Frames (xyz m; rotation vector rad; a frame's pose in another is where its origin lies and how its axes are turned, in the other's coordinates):
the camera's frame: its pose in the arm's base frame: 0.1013 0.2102 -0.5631 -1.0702 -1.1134 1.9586
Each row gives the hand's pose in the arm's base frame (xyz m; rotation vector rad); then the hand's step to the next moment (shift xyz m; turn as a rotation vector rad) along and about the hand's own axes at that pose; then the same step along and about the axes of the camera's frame.
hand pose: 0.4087 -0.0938 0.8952 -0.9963 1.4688 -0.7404
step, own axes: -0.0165 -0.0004 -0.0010 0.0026 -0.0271 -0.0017
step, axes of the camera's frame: 0.0097 -0.0132 -0.0019 -0.0209 -0.0145 0.0099
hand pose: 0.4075 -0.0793 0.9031 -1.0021 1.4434 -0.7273
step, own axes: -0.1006 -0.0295 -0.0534 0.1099 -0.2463 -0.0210
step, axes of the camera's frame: 0.0557 -0.0940 0.0436 -0.2397 -0.0635 0.1081
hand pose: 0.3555 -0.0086 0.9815 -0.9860 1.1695 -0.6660
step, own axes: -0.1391 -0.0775 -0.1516 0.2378 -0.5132 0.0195
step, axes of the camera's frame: 0.0783 -0.1005 0.1792 -0.5208 -0.1458 0.1667
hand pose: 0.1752 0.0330 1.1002 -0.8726 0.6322 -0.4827
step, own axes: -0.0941 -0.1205 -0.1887 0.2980 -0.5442 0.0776
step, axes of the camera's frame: -0.0047 0.0443 0.2387 -0.5882 -0.1769 0.1172
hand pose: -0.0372 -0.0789 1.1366 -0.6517 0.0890 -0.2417
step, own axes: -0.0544 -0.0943 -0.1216 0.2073 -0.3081 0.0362
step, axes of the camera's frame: -0.0517 0.1032 0.1154 -0.3594 -0.0929 0.0380
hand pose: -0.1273 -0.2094 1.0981 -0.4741 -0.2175 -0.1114
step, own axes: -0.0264 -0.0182 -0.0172 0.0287 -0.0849 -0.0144
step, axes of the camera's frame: -0.0023 0.0248 0.0265 -0.0868 0.0063 0.0257
